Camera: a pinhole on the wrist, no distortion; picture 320 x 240 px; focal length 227.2 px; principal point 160.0 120.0 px. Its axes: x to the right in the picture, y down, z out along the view. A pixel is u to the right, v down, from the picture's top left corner.
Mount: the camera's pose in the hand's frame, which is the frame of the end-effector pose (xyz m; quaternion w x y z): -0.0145 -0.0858 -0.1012 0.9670 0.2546 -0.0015 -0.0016
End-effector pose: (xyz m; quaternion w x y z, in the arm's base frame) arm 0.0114 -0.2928 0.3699 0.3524 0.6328 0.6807 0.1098
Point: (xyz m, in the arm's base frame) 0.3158 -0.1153 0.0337
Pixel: outside the picture
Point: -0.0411 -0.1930 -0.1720
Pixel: 292 114
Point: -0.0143 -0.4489 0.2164
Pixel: 83 190
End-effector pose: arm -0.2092 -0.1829 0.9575 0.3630 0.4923 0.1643 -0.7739
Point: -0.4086 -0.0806 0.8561
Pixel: 310 39
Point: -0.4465 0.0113 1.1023
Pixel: 53 56
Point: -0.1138 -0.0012 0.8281
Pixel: behind the camera
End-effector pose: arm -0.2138 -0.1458 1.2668 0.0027 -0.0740 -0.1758 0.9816
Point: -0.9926 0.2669 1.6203
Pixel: outside the picture
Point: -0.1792 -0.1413 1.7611
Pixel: 121 204
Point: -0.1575 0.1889 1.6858
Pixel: 120 55
